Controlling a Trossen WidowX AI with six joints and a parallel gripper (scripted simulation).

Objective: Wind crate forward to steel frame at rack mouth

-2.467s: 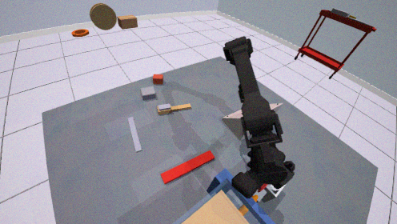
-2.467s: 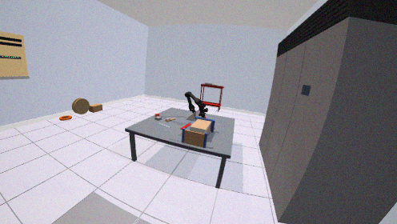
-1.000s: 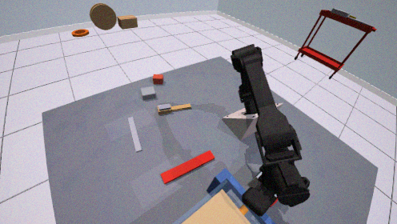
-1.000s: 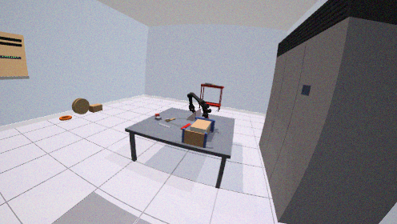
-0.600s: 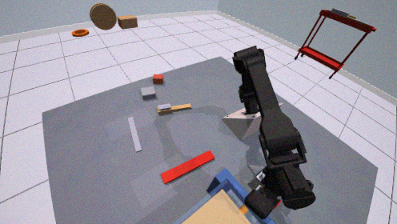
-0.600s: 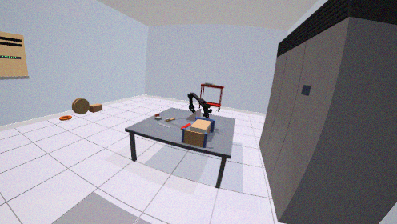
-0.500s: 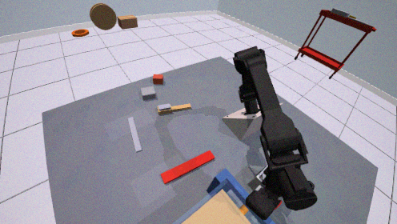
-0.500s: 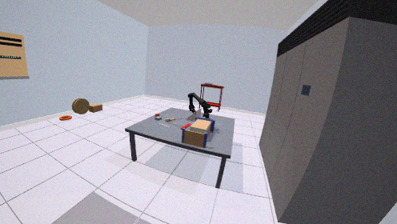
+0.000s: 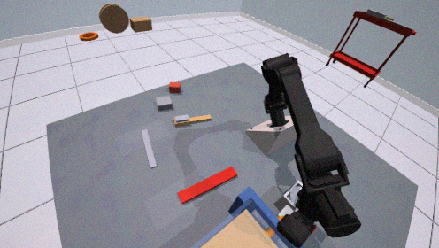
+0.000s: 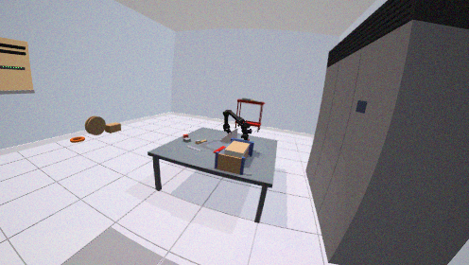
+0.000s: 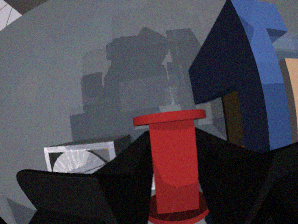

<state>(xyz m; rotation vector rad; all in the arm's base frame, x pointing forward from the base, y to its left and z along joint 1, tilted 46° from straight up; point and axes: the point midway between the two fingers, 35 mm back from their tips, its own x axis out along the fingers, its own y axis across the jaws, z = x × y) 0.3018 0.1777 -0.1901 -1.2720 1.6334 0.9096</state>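
The winch handle is 4 cm behind my gripper tip, 3 cm below it and 2 cm to the right of it. Round my gripper tip: red knob 2 cm to the right; hand winch 12 cm behind, 10 cm below, 5 cm to the right; blue frame 6 cm ahead, 5 cm to the right, 2 cm below.
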